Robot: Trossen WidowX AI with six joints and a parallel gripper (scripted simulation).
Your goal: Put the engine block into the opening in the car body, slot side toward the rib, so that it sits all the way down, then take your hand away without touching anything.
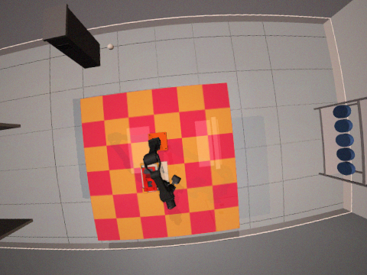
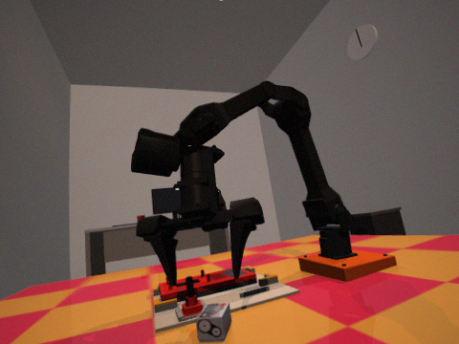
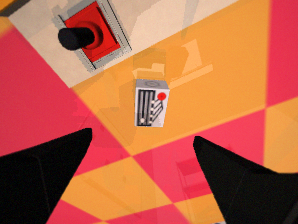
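The engine block is 6 cm below my gripper tip.
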